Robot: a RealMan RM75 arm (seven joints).
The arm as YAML. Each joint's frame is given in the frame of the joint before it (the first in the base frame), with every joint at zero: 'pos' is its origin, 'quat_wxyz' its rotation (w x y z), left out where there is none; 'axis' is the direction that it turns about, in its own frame. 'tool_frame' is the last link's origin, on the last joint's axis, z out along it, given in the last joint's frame.
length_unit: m
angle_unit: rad
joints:
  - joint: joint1
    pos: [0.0, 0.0, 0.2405]
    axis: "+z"
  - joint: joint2
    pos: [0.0, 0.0, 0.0]
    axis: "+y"
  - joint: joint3
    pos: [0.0, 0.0, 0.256]
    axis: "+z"
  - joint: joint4
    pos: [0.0, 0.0, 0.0]
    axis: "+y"
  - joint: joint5
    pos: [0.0, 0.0, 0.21]
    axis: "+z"
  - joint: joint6
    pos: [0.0, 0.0, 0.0]
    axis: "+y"
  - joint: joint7
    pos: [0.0, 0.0, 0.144]
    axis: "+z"
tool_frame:
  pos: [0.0, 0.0, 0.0]
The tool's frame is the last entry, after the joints.
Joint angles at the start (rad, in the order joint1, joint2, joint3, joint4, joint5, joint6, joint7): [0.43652 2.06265 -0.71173 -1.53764 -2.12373 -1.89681 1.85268]
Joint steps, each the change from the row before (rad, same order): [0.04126 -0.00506 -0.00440 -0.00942 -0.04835 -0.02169 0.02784]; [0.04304 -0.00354 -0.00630 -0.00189 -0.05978 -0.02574 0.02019]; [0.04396 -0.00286 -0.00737 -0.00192 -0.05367 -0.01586 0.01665]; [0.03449 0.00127 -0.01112 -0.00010 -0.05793 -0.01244 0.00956]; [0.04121 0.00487 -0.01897 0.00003 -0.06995 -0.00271 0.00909]
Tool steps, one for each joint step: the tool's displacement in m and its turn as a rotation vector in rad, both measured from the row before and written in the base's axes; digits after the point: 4 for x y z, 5 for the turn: [-0.0075 0.0057 0.0003 -0.02220 -0.03786 -0.00653]; [-0.0061 0.0052 -0.0013 -0.02934 -0.04559 -0.00984]; [-0.0076 0.0065 -0.0007 -0.01720 -0.04254 -0.00237]; [-0.0047 0.0047 -0.0023 -0.01702 -0.04594 -0.00760]; [-0.0068 0.0068 -0.0036 -0.01108 -0.05659 -0.00356]
